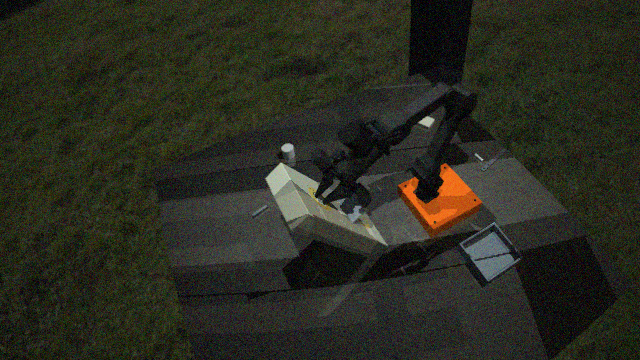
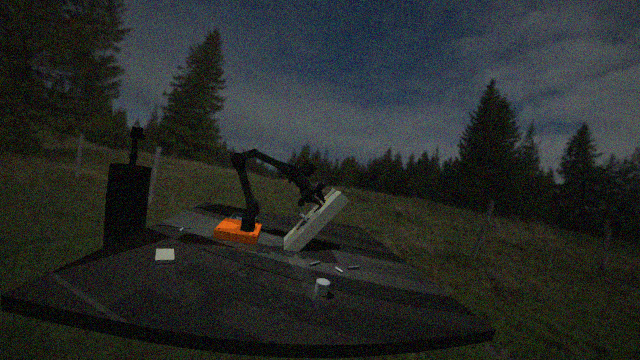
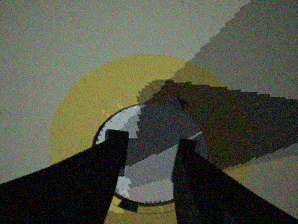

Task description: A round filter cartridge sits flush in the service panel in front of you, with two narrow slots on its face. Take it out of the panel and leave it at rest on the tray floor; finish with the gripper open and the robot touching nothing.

same spot on service panel: [image 3: 72, 72] = [image 2: 326, 203]
